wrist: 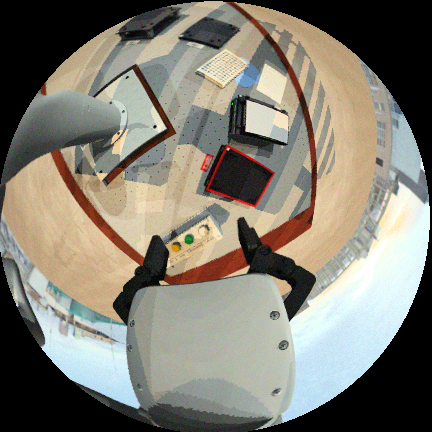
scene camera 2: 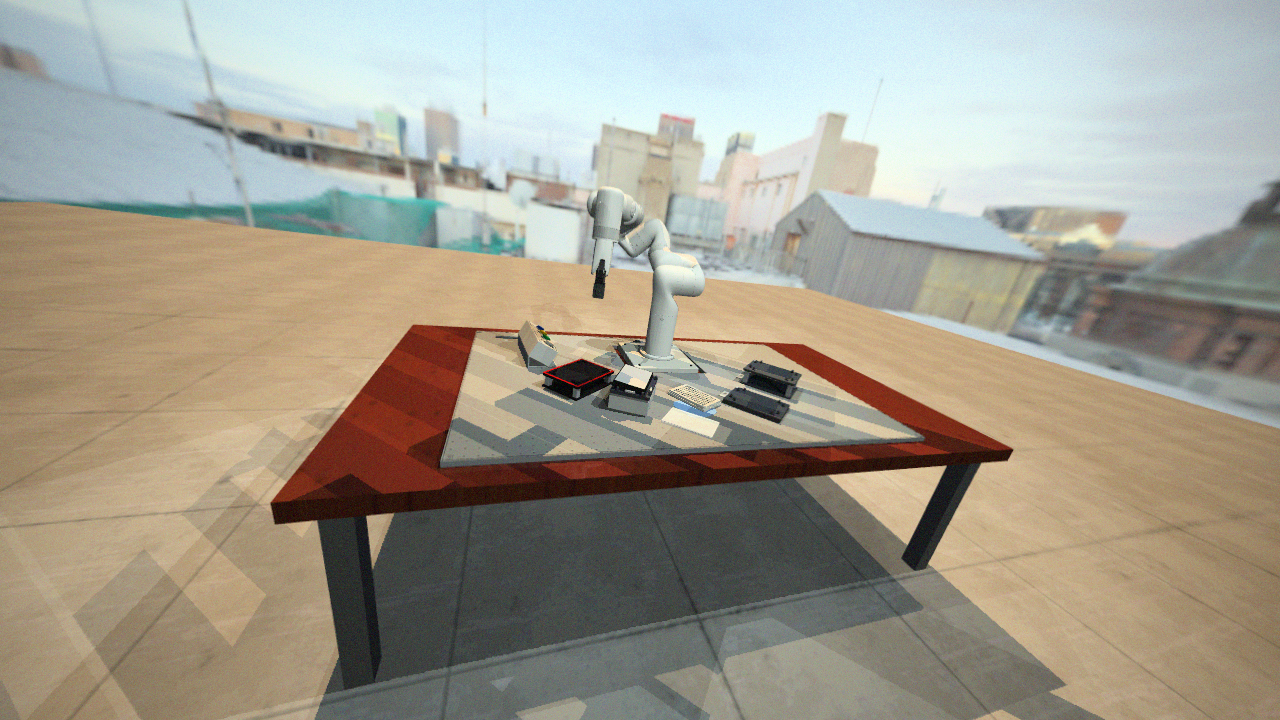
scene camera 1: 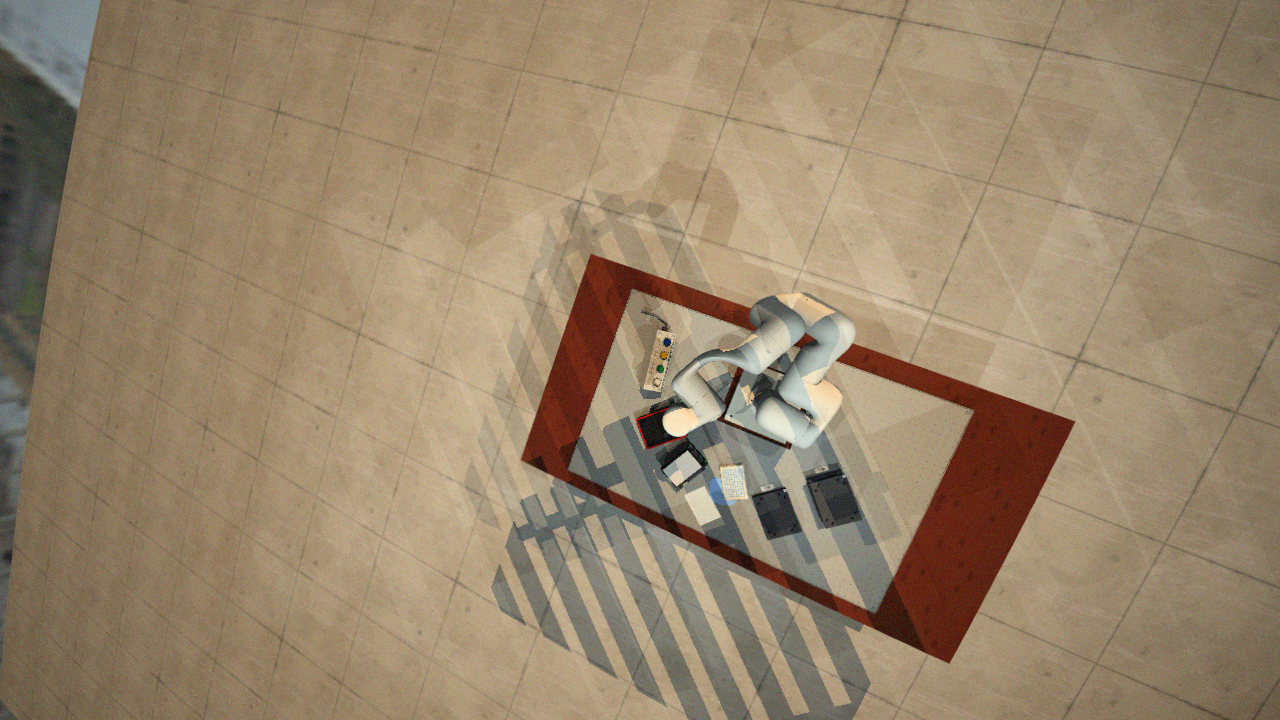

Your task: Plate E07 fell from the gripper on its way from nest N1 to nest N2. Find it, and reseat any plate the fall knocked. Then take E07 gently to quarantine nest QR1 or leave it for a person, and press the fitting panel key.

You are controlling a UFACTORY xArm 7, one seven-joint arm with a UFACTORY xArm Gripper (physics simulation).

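Places are measured from the arm's base along level axes (x ahead, y left, z up), in millimetres.
Where they show: gripper, fingertip midpoint: (wrist: 198, 236) (scene camera 2: 598, 296); arm's base at its link origin: (wrist: 106, 123) (scene camera 2: 656, 354).
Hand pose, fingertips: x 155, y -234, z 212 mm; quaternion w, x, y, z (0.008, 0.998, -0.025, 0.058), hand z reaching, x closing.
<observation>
Things, the pixels of their top centre, and the offset from my fingertips.
- white well plate at its top centre: (scene camera 2: 694, 394) (wrist: 224, 65) (scene camera 1: 733, 483) 165 mm ahead, 296 mm left, 212 mm down
- N2 at its top centre: (scene camera 2: 757, 398) (scene camera 1: 777, 515) 174 mm ahead, 480 mm left, 202 mm down
- red-rimmed black nest at its top centre: (wrist: 244, 179) (scene camera 2: 580, 369) (scene camera 1: 661, 427) 132 mm ahead, 32 mm right, 180 mm down
- key panel at its top centre: (wrist: 187, 252) (scene camera 2: 537, 329) (scene camera 1: 655, 360) 73 mm back, 175 mm right, 143 mm down
- black device with a pale top, top centre: (wrist: 270, 121) (scene camera 2: 634, 374) (scene camera 1: 681, 468) 208 mm ahead, 108 mm left, 149 mm down
- cream sheet at its top centre: (scene camera 2: 691, 421) (wrist: 272, 82) (scene camera 1: 702, 506) 308 mm ahead, 251 mm left, 219 mm down
- blue disc at its top centre: (scene camera 2: 683, 405) (wrist: 243, 78) (scene camera 1: 716, 485) 211 mm ahead, 254 mm left, 225 mm down
My gripper (scene camera 2: 598, 291) (wrist: 198, 236) is open and empty, high above the panel end of the table; the wrist hides it in scene camera 1. A white well plate (scene camera 1: 732, 481) (scene camera 2: 694, 396) (wrist: 223, 68) lies on the mat, outside the nests; no E07 mark is readable. Dark nests N1 (scene camera 1: 833, 497) (scene camera 2: 771, 376) (wrist: 150, 23) and N2 (scene camera 1: 776, 512) (scene camera 2: 756, 403) (wrist: 210, 31) show no light plate on top. The red-rimmed black nest (scene camera 1: 646, 431) (scene camera 2: 578, 374) (wrist: 240, 176), seemingly QR1, looks empty. The key panel (scene camera 1: 659, 360) (scene camera 2: 536, 342) (wrist: 205, 231) has white, green, yellow and blue keys.
A black device with a pale top (scene camera 1: 682, 467) (scene camera 2: 633, 377) (wrist: 266, 121) stands between the red-rimmed nest and the well plate. A cream sheet (scene camera 1: 702, 505) (scene camera 2: 690, 420) (wrist: 271, 83) and a blue disc (scene camera 1: 719, 491) (wrist: 247, 74) lie beside the plate. The arm's base stands behind.
</observation>
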